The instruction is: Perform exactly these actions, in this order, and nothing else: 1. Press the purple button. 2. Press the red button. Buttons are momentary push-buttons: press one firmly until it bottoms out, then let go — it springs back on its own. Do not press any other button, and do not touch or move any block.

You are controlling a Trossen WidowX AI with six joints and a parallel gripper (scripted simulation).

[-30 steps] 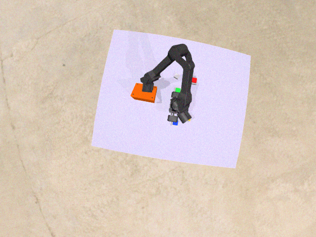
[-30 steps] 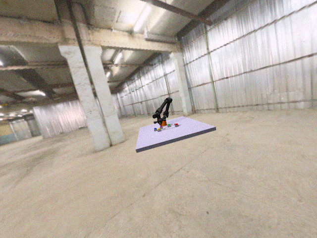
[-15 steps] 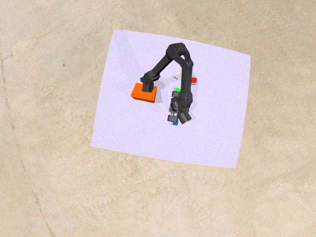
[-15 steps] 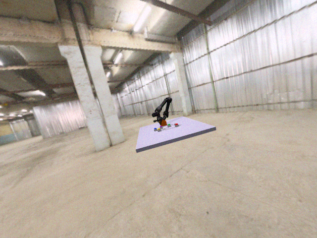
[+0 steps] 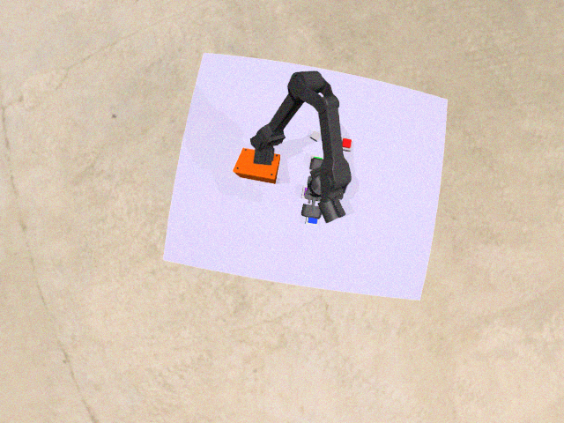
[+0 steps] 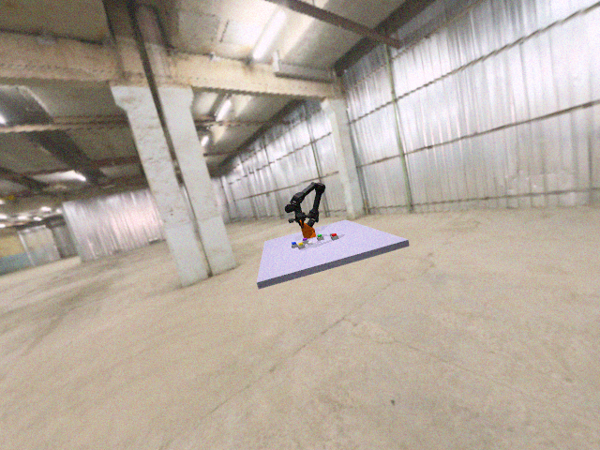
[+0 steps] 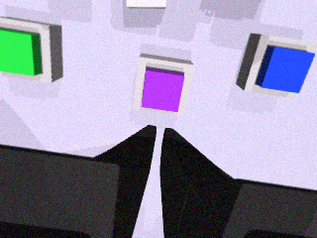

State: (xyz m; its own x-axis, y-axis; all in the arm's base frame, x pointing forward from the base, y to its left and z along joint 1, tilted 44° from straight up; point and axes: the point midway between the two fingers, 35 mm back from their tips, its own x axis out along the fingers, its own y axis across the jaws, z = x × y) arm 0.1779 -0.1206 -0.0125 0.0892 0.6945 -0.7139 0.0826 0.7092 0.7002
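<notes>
Right now my gripper tip is 13 cm short of the red button, 21 cm to the right of it and 9 cm above it. Also, from my gripper tip: blue button 2 cm ahead, 10 cm to the right, 9 cm below; purple button 9 cm below; yellow button 11 cm ahead, 6 cm to the right, 9 cm below.
</notes>
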